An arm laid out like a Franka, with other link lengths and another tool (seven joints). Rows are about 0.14 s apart.
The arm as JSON. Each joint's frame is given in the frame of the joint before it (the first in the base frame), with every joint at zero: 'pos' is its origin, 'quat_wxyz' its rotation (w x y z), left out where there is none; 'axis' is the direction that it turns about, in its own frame. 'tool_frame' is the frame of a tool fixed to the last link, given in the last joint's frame.
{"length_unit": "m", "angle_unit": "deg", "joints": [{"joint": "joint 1", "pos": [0.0, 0.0, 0.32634], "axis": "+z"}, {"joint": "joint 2", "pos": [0.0, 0.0, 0.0], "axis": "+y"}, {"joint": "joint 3", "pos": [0.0, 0.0, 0.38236], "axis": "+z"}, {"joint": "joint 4", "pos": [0.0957, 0.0, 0.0], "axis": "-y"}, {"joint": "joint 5", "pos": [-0.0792, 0.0, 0.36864], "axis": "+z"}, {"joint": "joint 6", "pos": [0.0, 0.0, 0.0], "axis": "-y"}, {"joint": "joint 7", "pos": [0.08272, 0.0, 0.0], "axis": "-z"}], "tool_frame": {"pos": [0.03, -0.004, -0.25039], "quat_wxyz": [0.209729, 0.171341, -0.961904, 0.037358]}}
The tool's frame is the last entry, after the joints.
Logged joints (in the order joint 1, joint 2, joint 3, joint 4, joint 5, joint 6, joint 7), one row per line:
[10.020 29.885 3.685 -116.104 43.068 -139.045 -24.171]
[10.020 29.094 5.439 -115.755 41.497 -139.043 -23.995]
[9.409 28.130 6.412 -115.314 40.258 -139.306 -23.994]
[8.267 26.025 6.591 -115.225 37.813 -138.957 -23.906]
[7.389 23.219 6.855 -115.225 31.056 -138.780 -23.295]
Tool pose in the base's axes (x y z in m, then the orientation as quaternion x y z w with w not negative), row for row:
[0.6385 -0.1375 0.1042 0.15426 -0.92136 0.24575 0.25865]
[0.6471 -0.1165 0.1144 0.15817 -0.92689 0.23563 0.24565]
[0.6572 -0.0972 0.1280 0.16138 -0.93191 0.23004 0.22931]
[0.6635 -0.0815 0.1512 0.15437 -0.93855 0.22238 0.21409]
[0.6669 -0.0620 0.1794 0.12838 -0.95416 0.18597 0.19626]
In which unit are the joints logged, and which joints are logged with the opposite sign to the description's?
The joints are logged in degrees. Opposite sign: joint 1, joint 5, joint 6, joint 7.
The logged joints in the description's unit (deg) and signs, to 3 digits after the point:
[-10.020 29.885 3.685 -116.104 -43.068 139.045 24.171]
[-10.020 29.094 5.439 -115.755 -41.497 139.043 23.995]
[-9.409 28.130 6.412 -115.314 -40.258 139.306 23.994]
[-8.267 26.025 6.591 -115.225 -37.813 138.957 23.906]
[-7.389 23.219 6.855 -115.225 -31.056 138.780 23.295]

